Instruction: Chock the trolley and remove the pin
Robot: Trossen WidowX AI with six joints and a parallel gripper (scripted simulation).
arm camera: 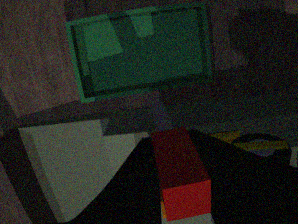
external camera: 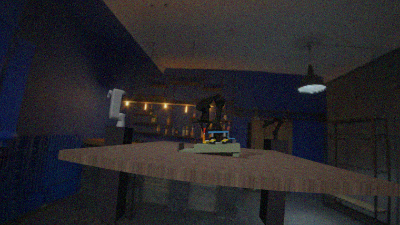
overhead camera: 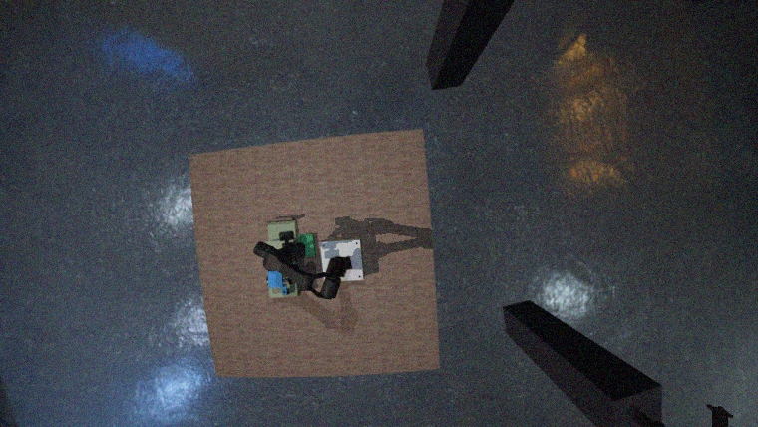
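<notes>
Right now my gripper tip is 20 mm past the green tray and 140 mm above it. From my gripper tip the other things lie so: yellow chock (50 mm ahead, 20 mm to the left, 50 mm below); blue trolley (120 mm ahead, 100 mm to the left, 20 mm below); stop pin (right at my gripper tip).
</notes>
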